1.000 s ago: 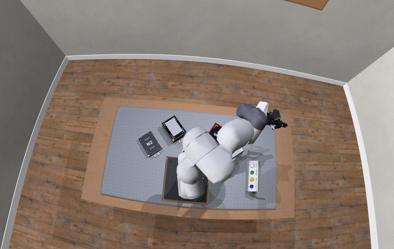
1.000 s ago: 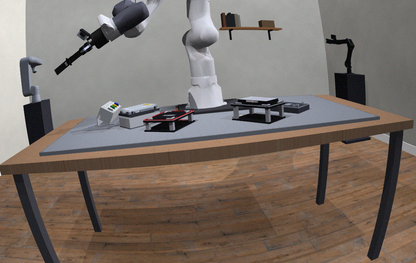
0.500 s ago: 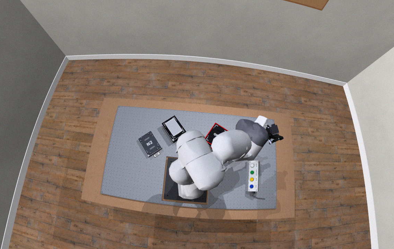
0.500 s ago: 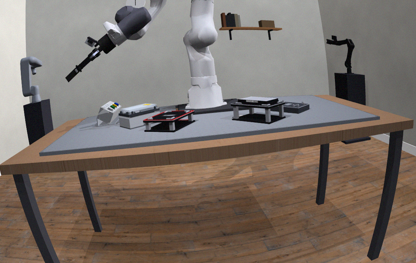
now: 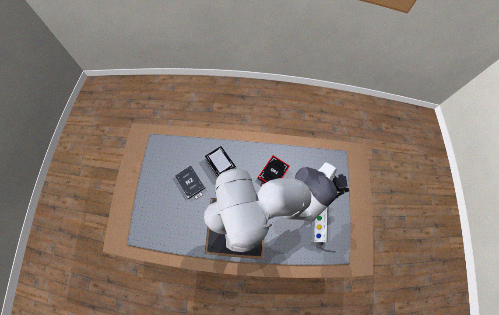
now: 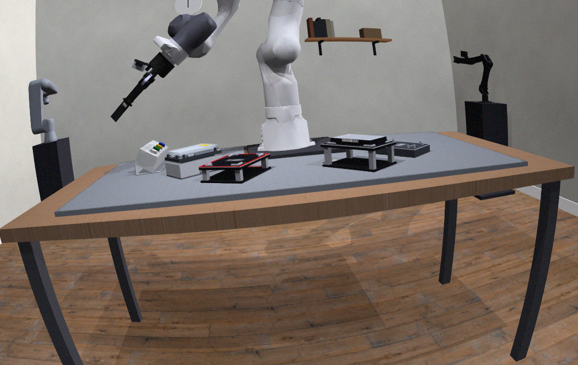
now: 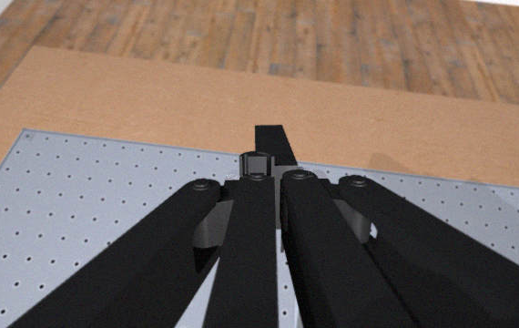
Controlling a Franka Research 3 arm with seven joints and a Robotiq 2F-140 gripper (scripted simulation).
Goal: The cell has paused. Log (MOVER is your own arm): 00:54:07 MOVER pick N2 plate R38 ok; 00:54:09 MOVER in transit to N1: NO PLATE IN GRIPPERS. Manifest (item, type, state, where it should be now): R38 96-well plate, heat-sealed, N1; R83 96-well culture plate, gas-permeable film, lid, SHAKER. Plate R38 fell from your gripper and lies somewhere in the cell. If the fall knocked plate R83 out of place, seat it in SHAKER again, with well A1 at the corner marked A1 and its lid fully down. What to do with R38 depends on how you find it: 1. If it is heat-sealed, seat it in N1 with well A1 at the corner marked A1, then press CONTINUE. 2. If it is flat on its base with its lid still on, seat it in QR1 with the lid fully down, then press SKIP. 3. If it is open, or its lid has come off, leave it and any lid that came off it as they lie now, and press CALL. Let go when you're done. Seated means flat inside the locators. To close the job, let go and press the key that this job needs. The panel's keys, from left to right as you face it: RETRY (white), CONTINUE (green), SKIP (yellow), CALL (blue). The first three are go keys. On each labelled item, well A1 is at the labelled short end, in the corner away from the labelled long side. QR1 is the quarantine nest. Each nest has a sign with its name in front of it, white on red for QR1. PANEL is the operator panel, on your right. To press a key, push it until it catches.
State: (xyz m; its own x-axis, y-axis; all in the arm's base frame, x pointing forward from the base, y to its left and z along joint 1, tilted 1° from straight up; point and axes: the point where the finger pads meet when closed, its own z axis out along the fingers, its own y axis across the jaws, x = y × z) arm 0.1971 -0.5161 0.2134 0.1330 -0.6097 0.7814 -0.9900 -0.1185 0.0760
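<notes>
The retry key lies 9 cm behind my hand, 9 cm to the left of it and 15 cm below it. The rest, counted from my hand: QR1 nest (13 cm ahead, 36 cm to the left, 18 cm below); call key (24 cm behind, 9 cm to the left, 15 cm below); skip key (19 cm behind, 9 cm to the left, 15 cm below).
</notes>
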